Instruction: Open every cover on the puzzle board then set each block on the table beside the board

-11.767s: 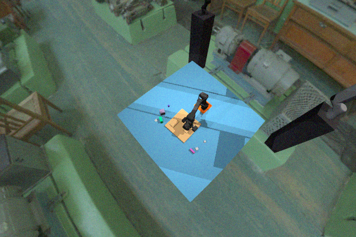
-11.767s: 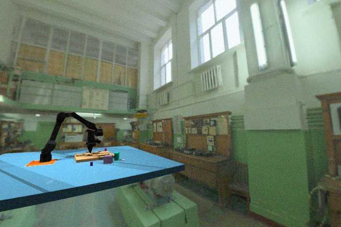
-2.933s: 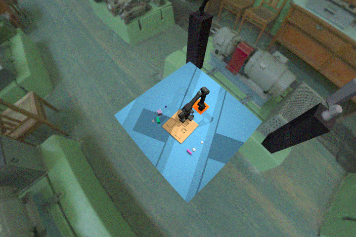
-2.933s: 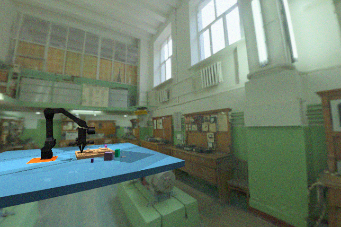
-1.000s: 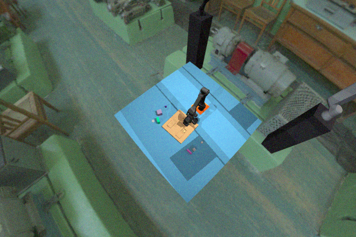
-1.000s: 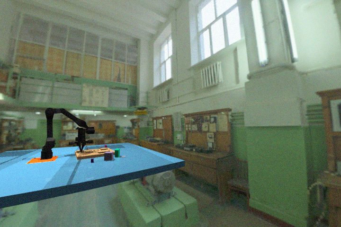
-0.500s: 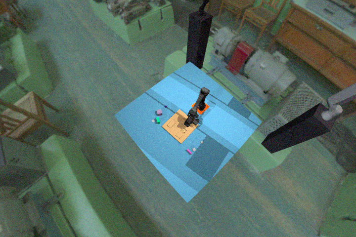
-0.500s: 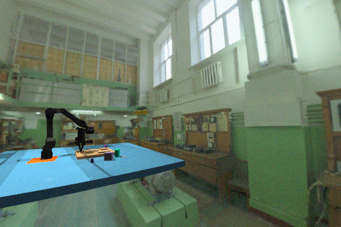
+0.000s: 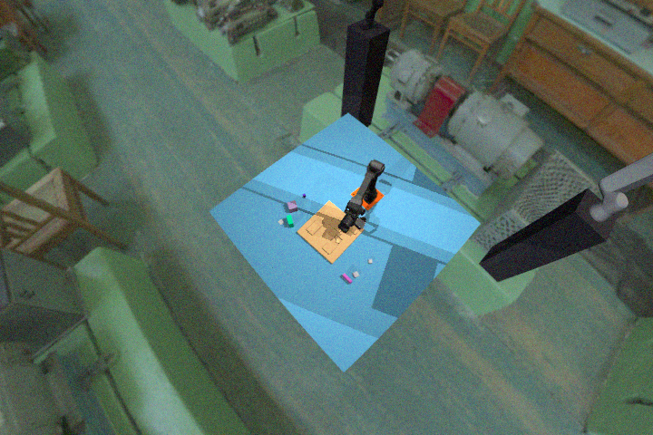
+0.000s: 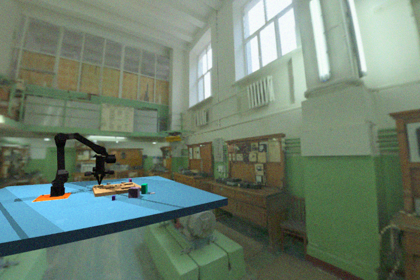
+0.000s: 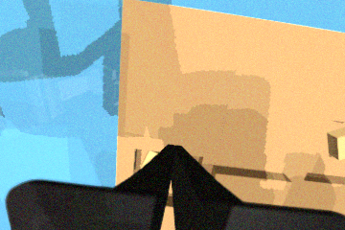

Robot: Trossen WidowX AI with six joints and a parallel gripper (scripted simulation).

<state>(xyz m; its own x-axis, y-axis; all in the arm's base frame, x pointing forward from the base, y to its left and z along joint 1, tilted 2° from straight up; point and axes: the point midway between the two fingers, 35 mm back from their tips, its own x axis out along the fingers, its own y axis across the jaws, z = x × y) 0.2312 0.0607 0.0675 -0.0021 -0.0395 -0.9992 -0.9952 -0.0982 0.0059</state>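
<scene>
My gripper tip is now 100 mm short of the tan puzzle board, 50 mm to the left of it and 20 mm above it. The rest, counted from my gripper tip: magenta block (240 mm ahead, 230 mm to the left, 20 mm below); then small purple piece (360 mm to the right, 80 mm ahead, 30 mm below); then green block (270 mm to the right, 260 mm ahead, 10 mm below).
</scene>
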